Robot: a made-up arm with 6 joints.
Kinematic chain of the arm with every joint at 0, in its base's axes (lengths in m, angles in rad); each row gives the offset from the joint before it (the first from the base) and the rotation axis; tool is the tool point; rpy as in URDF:
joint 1: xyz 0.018 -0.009 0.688 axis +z
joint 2: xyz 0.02 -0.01 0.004 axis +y
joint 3: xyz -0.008 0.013 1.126 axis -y
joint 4: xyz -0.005 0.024 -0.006 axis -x
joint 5: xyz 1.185 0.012 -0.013 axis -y
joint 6: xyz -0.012 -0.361 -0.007 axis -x
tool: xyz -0.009 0.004 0.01 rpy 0 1.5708 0
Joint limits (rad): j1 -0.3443..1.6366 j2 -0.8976..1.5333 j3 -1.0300..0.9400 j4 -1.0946..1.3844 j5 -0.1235..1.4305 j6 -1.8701..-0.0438
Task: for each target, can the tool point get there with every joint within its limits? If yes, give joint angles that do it. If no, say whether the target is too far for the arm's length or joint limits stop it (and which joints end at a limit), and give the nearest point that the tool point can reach.
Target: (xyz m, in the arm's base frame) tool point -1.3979 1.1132 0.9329
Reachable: no: joint limits stop it (at a limit: joint 1, joint 4, joint 5) | nearest point -0.0178 1.2041 0.9329 | short by 1.383 m
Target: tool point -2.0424 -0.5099 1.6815
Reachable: no: joint limits stop it (at a limit: joint 2, joint 3, joint 4, joint 5, joint 6) | nearest point -1.4435 -0.3643 2.4144 | short by 0.958 m
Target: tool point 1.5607 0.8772 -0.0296
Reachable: yes | joints 0.6143 1.3287 0.0911 1.0631 0.2993 -1.3915
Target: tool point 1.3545 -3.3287 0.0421
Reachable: no: too far | nearest point 1.9156 -1.0445 0.1090 | short by 2.353 m
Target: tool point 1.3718 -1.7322 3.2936
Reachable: no: too far | nearest point 1.1455 -0.7416 2.5180 | short by 1.278 m
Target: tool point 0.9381 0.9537 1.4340
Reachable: yes | joints 0.9623 0.1400 -0.4007 0.9653 1.2845 -1.4322
